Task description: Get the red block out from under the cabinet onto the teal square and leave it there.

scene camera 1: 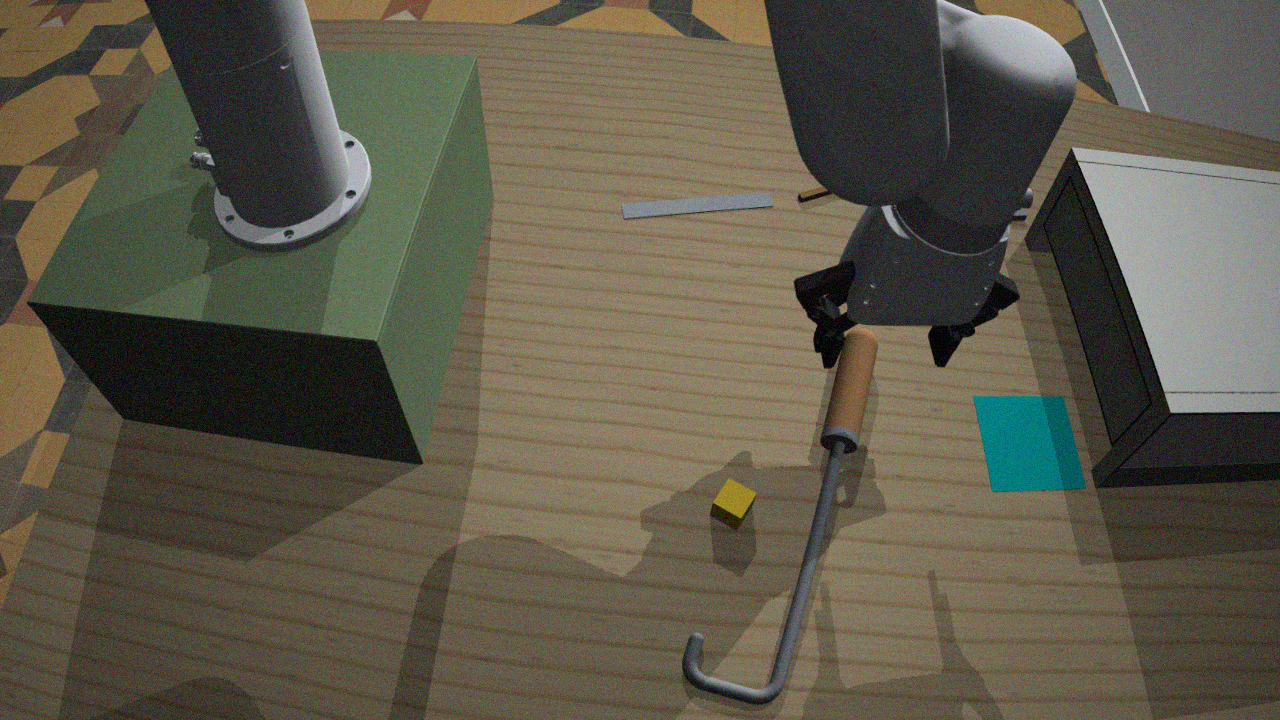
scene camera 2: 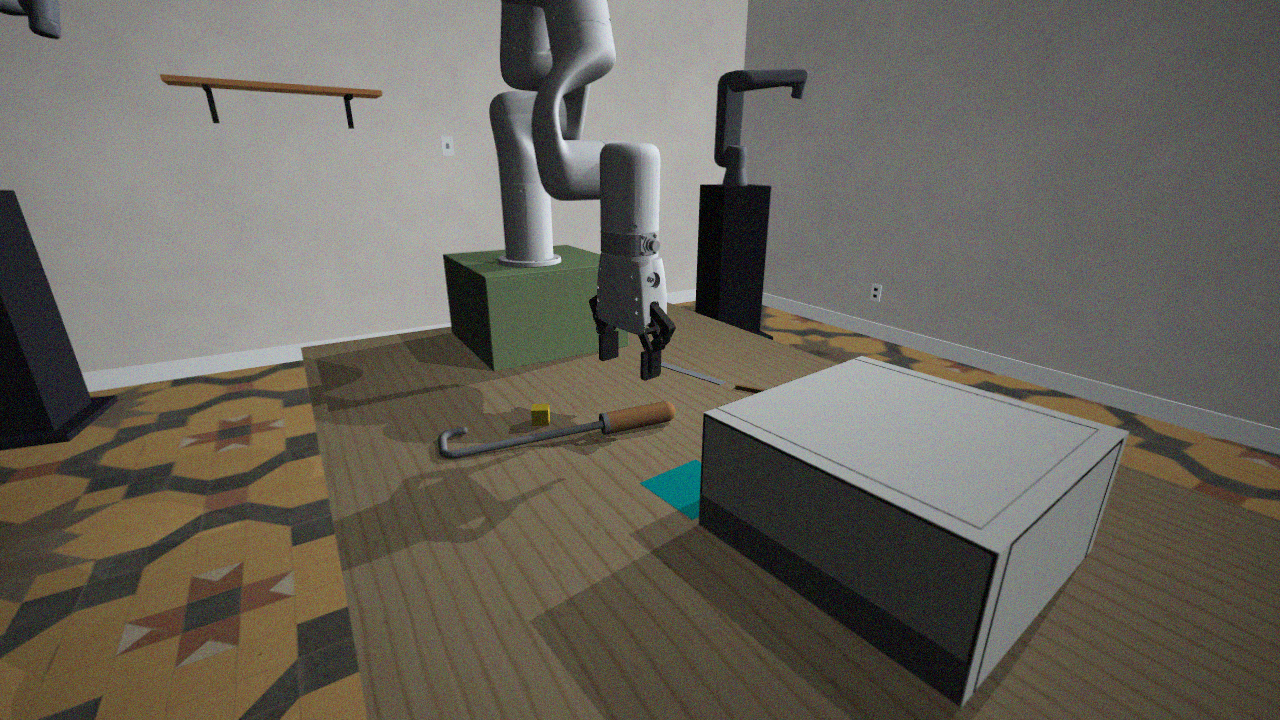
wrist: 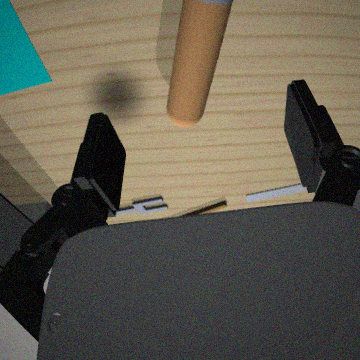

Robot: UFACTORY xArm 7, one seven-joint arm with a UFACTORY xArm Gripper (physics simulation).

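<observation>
My gripper points down, open and empty, above the table near the handle end of a hooked tool. The tool's orange-brown handle joins a grey rod that ends in a bent hook. In the wrist view the handle's end shows between and beyond the fingers. The teal square lies flat beside the grey-white cabinet, which hides part of it in scene camera 2. The red block does not show in any view; the space under the cabinet is dark.
A small yellow block sits beside the rod. A flat grey strip and a thin brown stick lie toward the back. The arm stands on a green pedestal.
</observation>
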